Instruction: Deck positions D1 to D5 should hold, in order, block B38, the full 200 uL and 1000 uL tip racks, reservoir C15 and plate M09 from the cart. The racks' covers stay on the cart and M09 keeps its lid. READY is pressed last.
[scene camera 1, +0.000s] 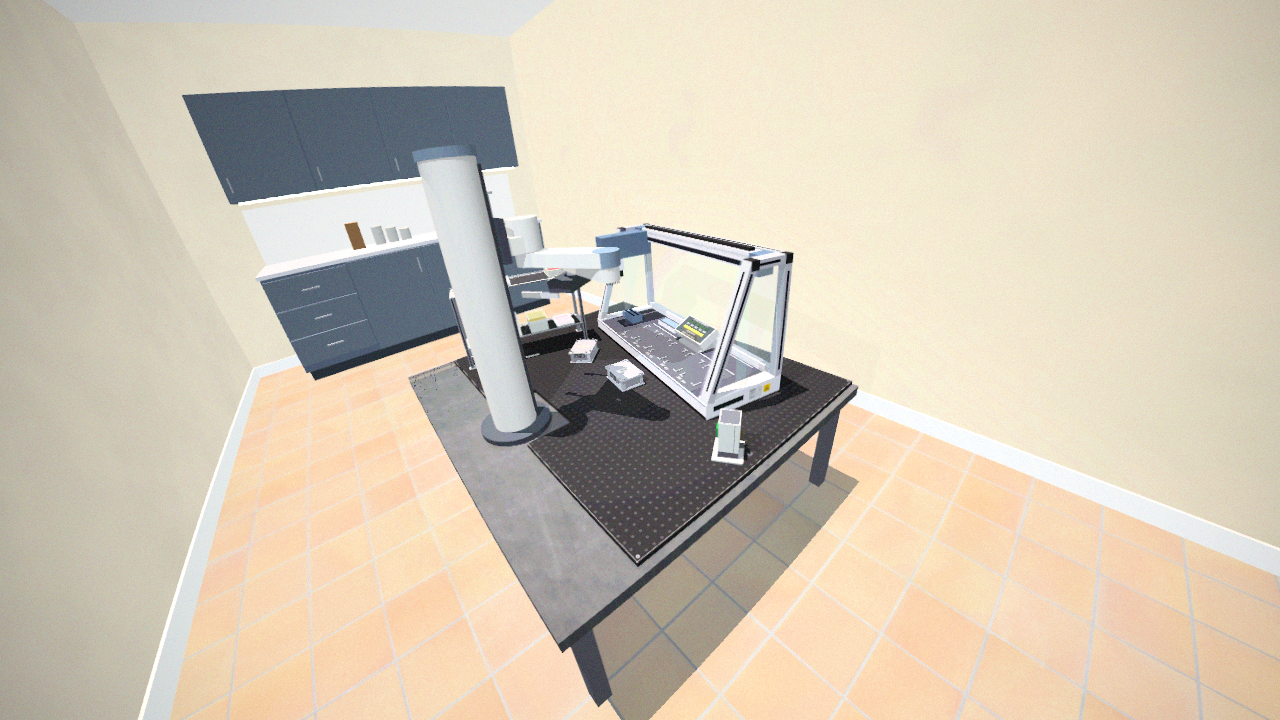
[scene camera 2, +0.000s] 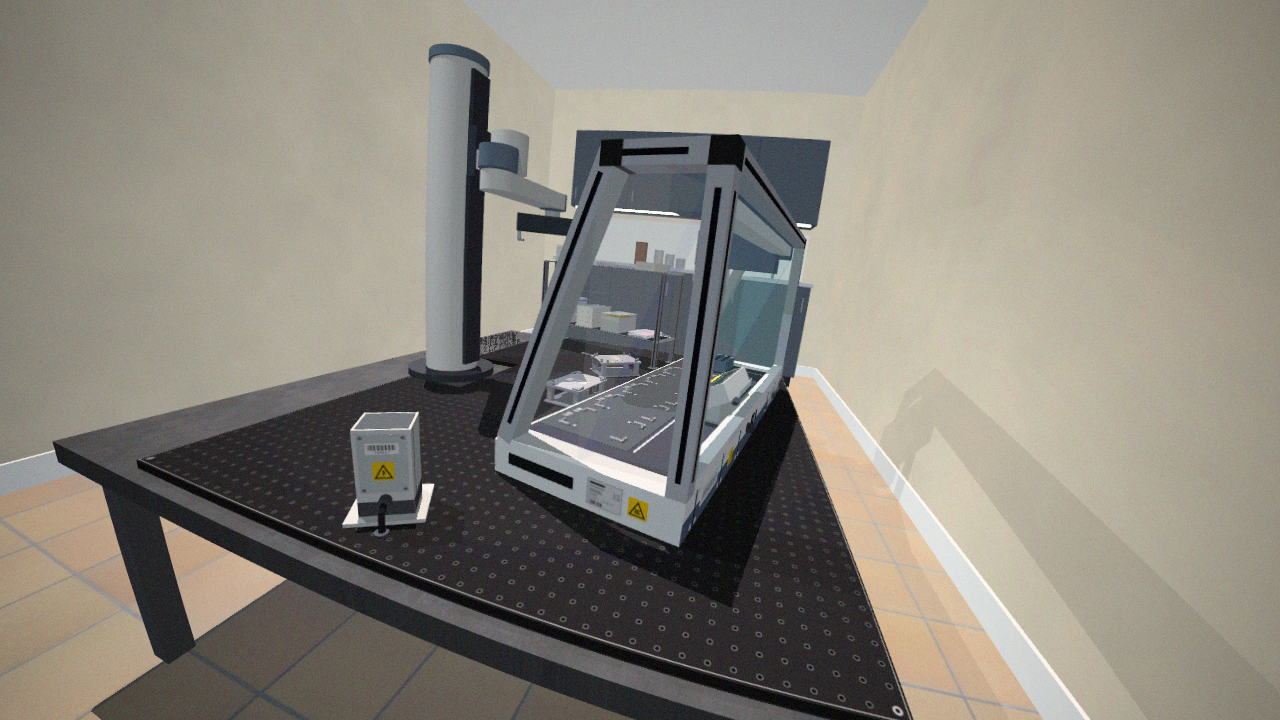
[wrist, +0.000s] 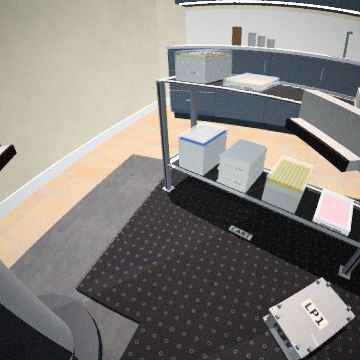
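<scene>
My gripper (wrist: 148, 113) is open, its fingers wide apart at the left and right edges of the wrist view, with nothing between them. It hangs high, near the cart (wrist: 163, 135). On the upper shelf stand a grey box with a yellow line (wrist: 204, 69) and a pale, lidded-looking plate (wrist: 251, 81). The lower shelf holds a blue-rimmed tip box (wrist: 202, 150), a plain grey block-like box (wrist: 242, 167), a yellow tip box (wrist: 289, 184) and a pink plate (wrist: 333, 212). Labels are too small to read. The right finger hides part of the upper shelf. The deck (scene camera 1: 646, 347) (scene camera 2: 617, 416) shows corner clips.
A framed enclosure (scene camera 1: 707, 242) (scene camera 2: 707, 358) surrounds the deck, with a green-screened panel (scene camera 1: 695, 330) behind it. The LP1 stand (wrist: 306, 327) (scene camera 1: 583, 351) is near the cart; another stand (scene camera 1: 624, 375) is beside it. The arm column (scene camera 1: 478, 295) (scene camera 2: 452, 214) and a grey device (scene camera 1: 729, 433) (scene camera 2: 384, 461) stand on the table.
</scene>
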